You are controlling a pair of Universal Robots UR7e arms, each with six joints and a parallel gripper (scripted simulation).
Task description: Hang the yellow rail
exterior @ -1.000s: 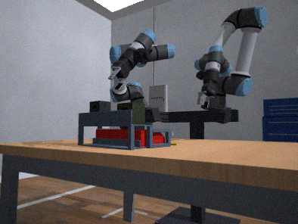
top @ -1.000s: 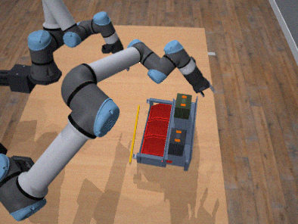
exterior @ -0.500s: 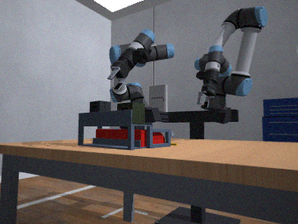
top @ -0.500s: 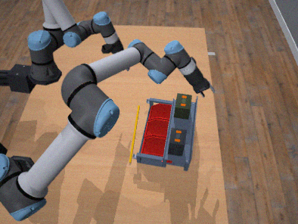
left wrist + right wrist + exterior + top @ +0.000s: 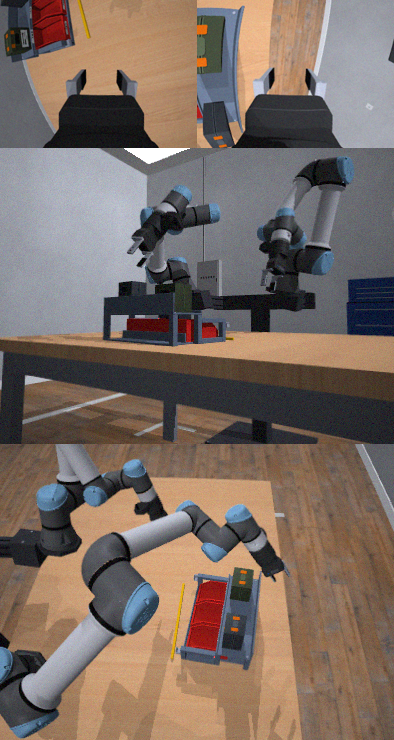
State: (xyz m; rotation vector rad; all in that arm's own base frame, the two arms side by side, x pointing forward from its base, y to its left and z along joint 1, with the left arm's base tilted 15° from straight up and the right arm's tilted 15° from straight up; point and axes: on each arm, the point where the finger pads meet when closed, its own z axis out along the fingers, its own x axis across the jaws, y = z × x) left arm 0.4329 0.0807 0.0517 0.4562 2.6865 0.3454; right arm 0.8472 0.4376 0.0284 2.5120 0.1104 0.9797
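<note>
The yellow rail is 6 cm ahead of my left hand, 30 cm to the right of it and 21 cm below it. Also, from my left hand: dark box (27 cm ahead, 46 cm to the right, 6 cm below); grey-blue shelf (23 cm ahead, 33 cm to the right, 15 cm below); green box (32 cm ahead, 24 cm to the right, 7 cm below).
</note>
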